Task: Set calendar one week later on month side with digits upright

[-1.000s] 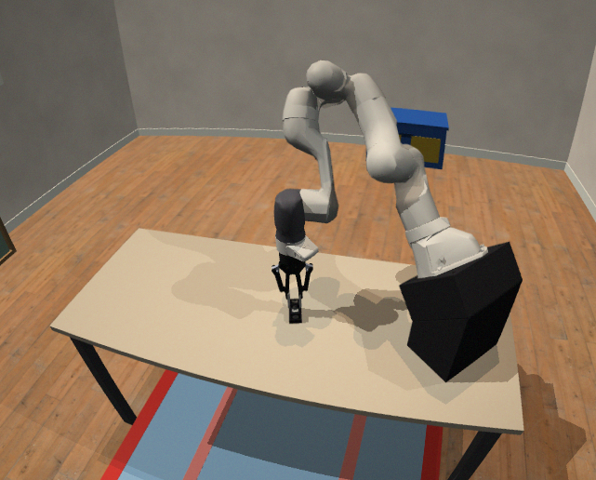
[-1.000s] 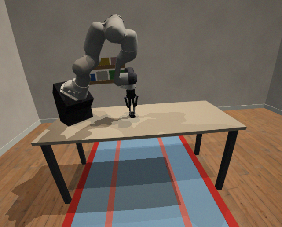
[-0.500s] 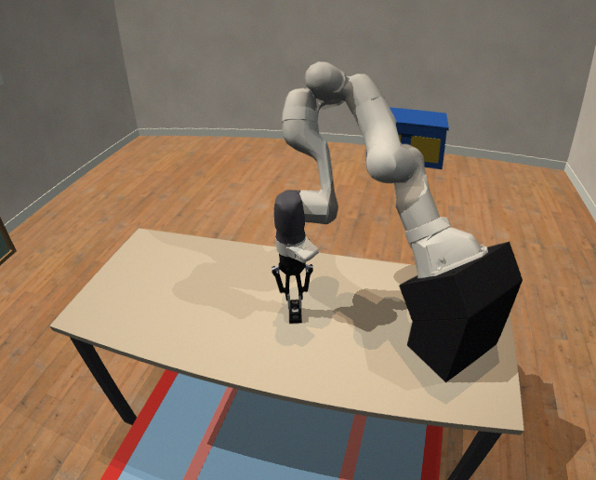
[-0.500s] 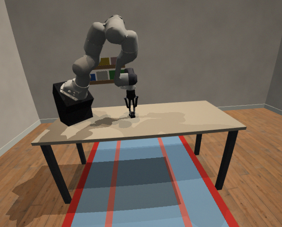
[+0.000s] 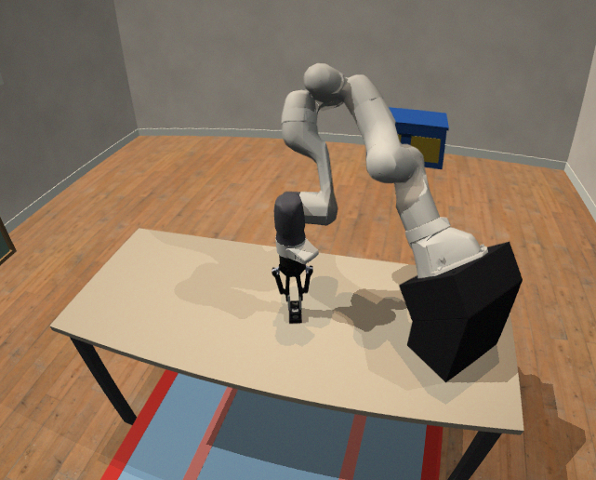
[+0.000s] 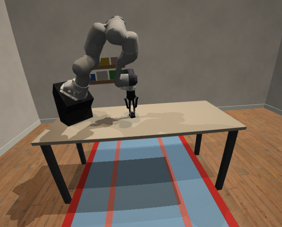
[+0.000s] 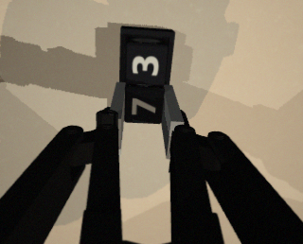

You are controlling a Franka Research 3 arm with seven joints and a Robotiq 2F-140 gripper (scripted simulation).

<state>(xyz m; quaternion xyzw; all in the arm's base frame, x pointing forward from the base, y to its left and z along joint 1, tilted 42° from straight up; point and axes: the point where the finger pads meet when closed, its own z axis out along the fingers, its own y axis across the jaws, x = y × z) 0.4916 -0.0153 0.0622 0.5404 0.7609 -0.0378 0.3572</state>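
Right now the black tray is 20 mm to the left of my hand and 50 mm below it.
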